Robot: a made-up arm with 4 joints.
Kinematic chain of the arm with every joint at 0, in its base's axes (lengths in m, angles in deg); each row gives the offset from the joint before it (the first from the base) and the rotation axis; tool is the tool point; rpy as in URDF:
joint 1: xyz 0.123 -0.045 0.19 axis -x
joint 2: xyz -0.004 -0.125 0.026 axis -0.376 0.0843 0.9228
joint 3: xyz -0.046 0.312 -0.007 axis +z
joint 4: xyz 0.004 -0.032 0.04 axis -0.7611 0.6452 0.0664
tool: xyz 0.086 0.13 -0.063 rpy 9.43 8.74 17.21
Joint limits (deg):
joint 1: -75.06..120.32
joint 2: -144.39..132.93
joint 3: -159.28..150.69
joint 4: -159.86..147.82
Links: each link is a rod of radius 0.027 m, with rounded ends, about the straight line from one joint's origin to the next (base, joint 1, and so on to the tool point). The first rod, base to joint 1, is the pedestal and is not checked.
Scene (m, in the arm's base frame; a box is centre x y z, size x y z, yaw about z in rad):
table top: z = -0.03
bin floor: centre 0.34 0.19 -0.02 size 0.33 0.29 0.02 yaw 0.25
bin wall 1: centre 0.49 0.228 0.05 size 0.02 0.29 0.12 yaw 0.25
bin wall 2: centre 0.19 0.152 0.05 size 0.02 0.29 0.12 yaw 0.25
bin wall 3: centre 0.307 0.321 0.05 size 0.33 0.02 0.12 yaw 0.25
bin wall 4: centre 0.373 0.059 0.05 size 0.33 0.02 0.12 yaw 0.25
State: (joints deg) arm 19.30 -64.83 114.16 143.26
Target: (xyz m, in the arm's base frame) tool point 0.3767 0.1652 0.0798
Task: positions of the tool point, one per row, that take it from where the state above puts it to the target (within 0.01 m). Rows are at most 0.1 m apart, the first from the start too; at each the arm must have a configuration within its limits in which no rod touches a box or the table.
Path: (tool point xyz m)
1: 0.3645 -0.1270 0.3318
2: 0.3219 -0.1168 0.3309
3: 0.2826 -0.0951 0.3250
4: 0.2500 -0.0644 0.3119
5: 0.2269 -0.0279 0.2910
6: 0.2152 0.0108 0.2627
7: 0.2160 0.0484 0.2288
8: 0.2293 0.0824 0.1921
9: 0.2543 0.1111 0.1556
10: 0.2891 0.1338 0.1229
11: 0.3309 0.1514 0.0970
12: 0.3767 0.1652 0.0798

